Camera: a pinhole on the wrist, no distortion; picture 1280 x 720 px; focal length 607.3 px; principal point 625.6 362.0 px. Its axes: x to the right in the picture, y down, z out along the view. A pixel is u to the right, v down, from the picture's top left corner.
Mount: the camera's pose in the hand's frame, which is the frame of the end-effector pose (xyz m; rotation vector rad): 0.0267 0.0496 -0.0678 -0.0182 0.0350 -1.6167
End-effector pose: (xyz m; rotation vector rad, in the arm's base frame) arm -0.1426 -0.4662 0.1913 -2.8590 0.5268 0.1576
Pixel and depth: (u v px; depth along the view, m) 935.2 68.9 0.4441
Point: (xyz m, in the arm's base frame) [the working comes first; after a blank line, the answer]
In the camera's frame: 0.2264 -0.2143 0.4441

-0.2745 -0.1554 -0.1156
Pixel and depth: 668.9 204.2 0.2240
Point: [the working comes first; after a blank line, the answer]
In the camera's frame: 0.0160 -0.0582 0.2240

-0.1878 -0.4501 0.0352
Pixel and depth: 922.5 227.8 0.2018
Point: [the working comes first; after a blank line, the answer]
In the camera's frame: 0.0987 -0.0446 0.2018

-0.1478 -0.3835 0.0736
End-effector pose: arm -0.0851 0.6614 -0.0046 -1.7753 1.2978 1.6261
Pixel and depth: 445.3 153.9 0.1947
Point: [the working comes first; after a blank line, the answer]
In the camera's frame: -0.0578 -0.0667 0.1947

-0.2427 0.7231 0.0236
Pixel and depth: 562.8 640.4 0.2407
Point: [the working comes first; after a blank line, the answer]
In the camera's frame: -0.0249 0.1103 0.2407

-0.2498 0.7121 -0.1619
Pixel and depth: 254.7 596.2 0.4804
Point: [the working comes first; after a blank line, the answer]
In the camera's frame: -0.2934 0.1853 0.4804

-0.6092 0.7420 -0.2332
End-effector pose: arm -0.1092 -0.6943 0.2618 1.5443 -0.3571 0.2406
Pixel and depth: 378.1 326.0 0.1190
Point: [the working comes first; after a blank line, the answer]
In the camera's frame: -0.0485 -0.0071 0.1190

-0.1251 -0.7460 0.3610
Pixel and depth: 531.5 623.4 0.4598
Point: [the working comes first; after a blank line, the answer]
In the camera's frame: -0.0712 0.1979 0.4598

0.0478 -1.0943 0.4474
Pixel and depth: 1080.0 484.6 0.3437
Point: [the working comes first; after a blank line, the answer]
In the camera's frame: 0.2572 0.0694 0.3437

0.0390 -0.9752 0.0959
